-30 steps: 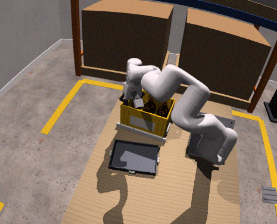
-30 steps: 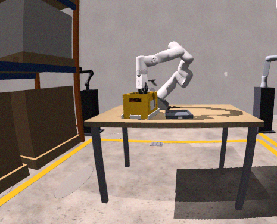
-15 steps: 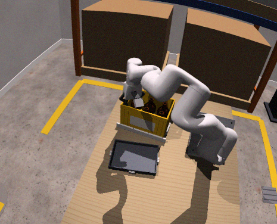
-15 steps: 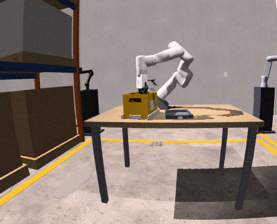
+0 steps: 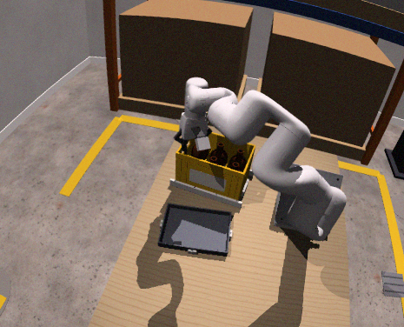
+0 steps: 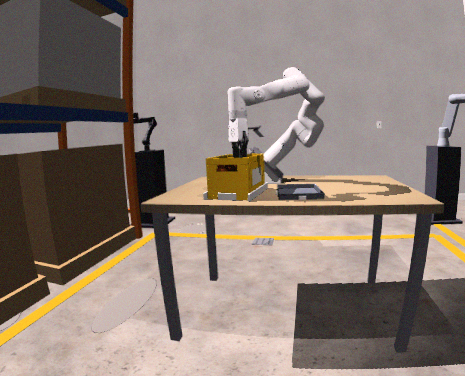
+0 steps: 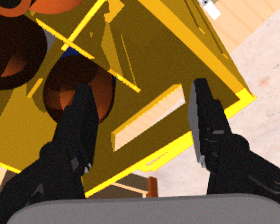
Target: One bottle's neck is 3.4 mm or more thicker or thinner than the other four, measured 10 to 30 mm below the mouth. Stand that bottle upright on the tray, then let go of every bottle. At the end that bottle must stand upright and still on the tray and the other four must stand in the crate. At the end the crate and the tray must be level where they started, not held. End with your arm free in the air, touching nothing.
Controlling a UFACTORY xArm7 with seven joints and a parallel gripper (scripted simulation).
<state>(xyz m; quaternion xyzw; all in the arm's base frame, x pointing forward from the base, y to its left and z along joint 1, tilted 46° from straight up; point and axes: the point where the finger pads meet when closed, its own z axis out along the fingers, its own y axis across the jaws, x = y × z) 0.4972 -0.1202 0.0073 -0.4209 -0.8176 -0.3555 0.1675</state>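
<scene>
The yellow crate lies 9 cm behind my hand, 3 cm to the right of it and 10 cm below it. The rest, counted from my hand: dark grey tray (8 cm behind, 25 cm to the left, 18 cm below).
</scene>
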